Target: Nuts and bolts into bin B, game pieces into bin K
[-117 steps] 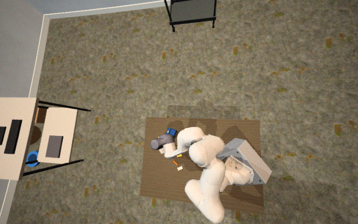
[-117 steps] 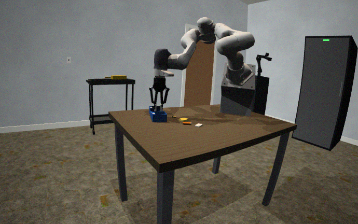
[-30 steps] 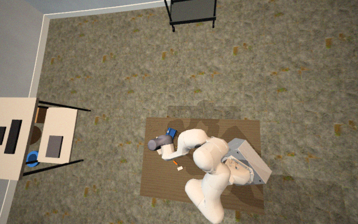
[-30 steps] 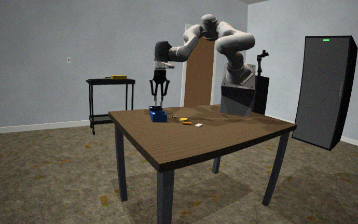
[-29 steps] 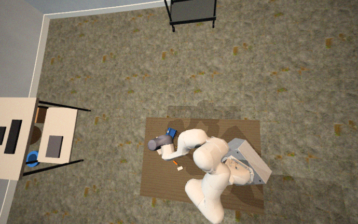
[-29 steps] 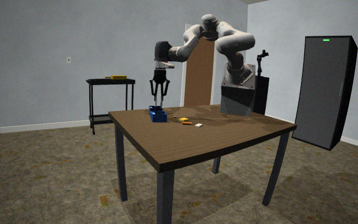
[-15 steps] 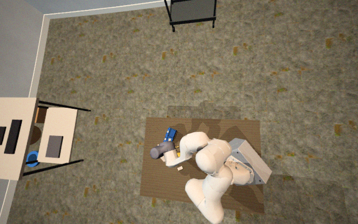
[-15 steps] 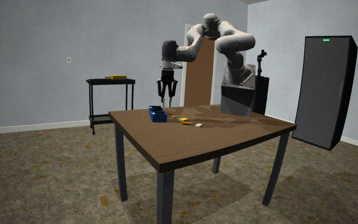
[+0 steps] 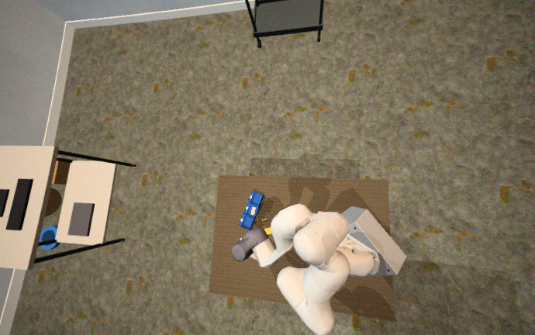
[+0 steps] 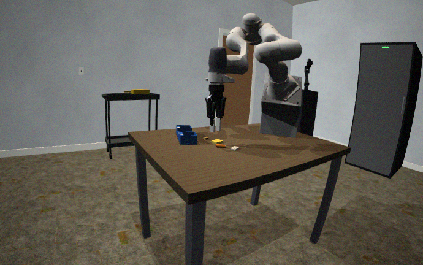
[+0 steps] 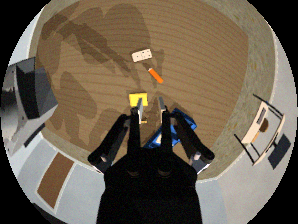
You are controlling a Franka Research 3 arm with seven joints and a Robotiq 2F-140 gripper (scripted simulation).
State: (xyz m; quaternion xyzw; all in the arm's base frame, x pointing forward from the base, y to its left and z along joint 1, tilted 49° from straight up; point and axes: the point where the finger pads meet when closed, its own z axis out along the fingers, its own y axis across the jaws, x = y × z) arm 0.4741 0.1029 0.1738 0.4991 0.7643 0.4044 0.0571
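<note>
The pale beige piece lies 90 mm to the left of my hand, 90 mm below it and 80 mm behind it. Round my hand: yellow block (100 mm below, 30 mm to the right, 20 mm behind); orange piece (90 mm below, 60 mm to the left, 20 mm behind); thin tan bolt (90 mm to the right, 90 mm below, 30 mm ahead).
</note>
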